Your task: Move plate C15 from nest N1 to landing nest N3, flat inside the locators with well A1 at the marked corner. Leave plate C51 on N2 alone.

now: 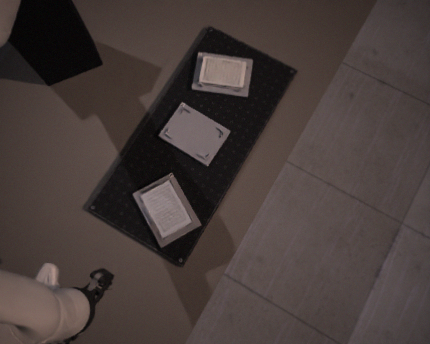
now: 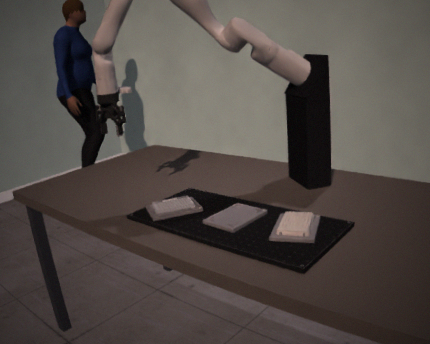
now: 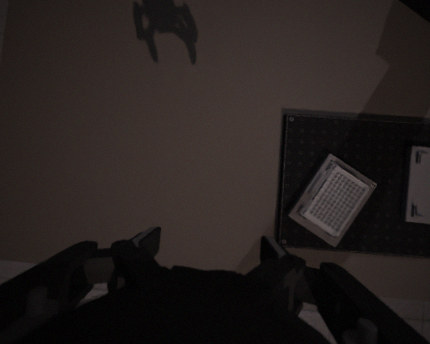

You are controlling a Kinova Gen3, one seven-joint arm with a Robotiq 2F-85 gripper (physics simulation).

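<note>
One pale plate [image 1: 167, 209] [image 2: 172, 205] [image 3: 336, 200] sits in the nest [image 1: 195, 224] [image 2: 165, 216] [image 3: 311, 185] at the board end nearer the gripper. A cream plate [image 1: 222, 71] [image 2: 296, 222] sits in the nest [image 1: 220, 92] [image 2: 294, 239] at the far end. The middle nest [image 1: 195, 134] [image 2: 235, 217] [image 3: 420, 185] is bare, with corner locators. No labels are readable, so I cannot tell which plate is C15 or C51, nor see the A1 marks. My gripper [image 1: 102, 280] [image 2: 111, 129] [image 3: 209, 242] is open and empty, high above the table, off the board's near end.
The black board [image 1: 240, 130] [image 2: 330, 240] [image 3: 385, 150] carries all three nests. A black pedestal [image 1: 55, 45] [image 2: 307, 135] bears the arm behind the board. A person [image 2: 75, 65] in blue stands beyond the table [image 2: 240, 170]. The gripper's shadow [image 3: 165, 20] falls on the table.
</note>
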